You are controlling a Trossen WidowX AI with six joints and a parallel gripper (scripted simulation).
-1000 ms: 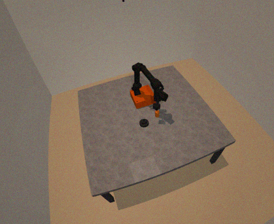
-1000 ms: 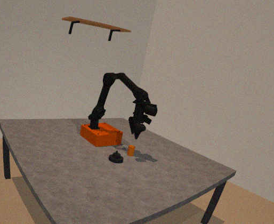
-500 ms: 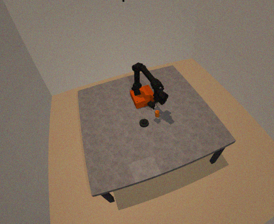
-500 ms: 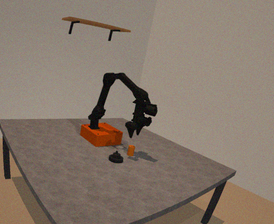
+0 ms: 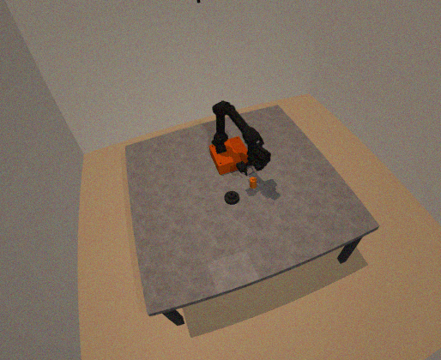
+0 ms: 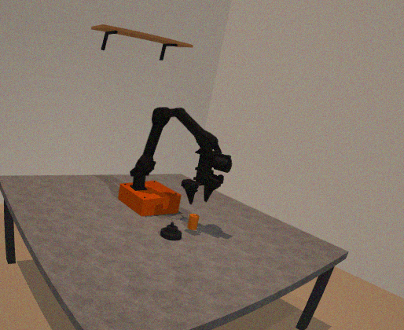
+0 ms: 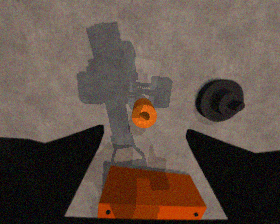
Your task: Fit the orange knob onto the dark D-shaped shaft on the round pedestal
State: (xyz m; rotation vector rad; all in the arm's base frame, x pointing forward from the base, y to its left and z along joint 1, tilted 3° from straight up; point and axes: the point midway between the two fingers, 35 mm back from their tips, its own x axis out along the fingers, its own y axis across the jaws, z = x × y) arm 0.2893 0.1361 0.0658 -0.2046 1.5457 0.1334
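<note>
My gripper tip is now 9 cm above the orange knob. Also, from my gripper tip: dark round pedestal (5 cm ahead, 15 cm to the right, 9 cm below).
</note>
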